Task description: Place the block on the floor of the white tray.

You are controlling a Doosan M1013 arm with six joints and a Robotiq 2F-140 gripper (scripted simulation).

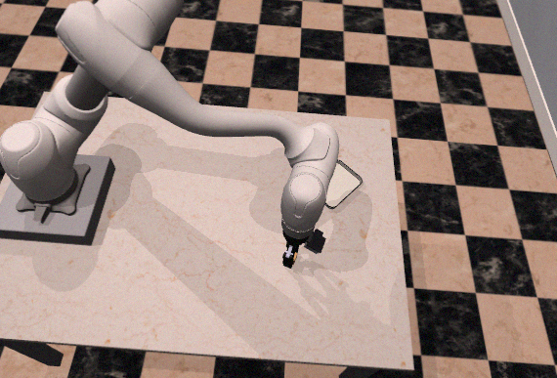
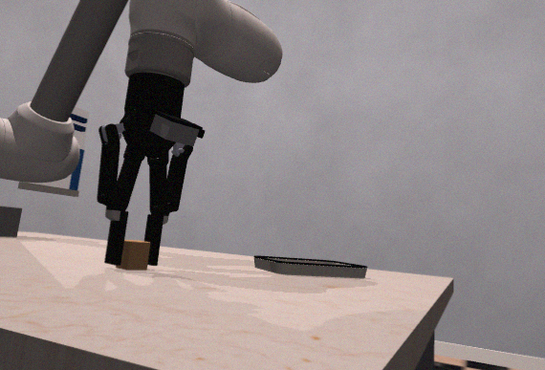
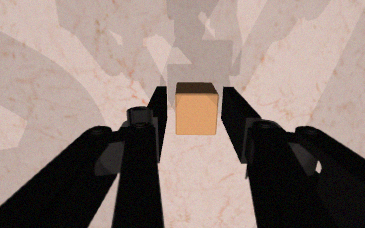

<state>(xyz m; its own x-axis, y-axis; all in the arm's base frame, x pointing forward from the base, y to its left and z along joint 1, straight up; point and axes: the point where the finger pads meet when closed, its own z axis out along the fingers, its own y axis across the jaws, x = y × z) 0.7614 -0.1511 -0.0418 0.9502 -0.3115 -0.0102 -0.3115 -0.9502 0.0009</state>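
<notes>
Right now my hand is 2 cm above the block. From my hand the other things lie so: white tray: 14 cm ahead, 28 cm to the left, 2 cm below.
</notes>
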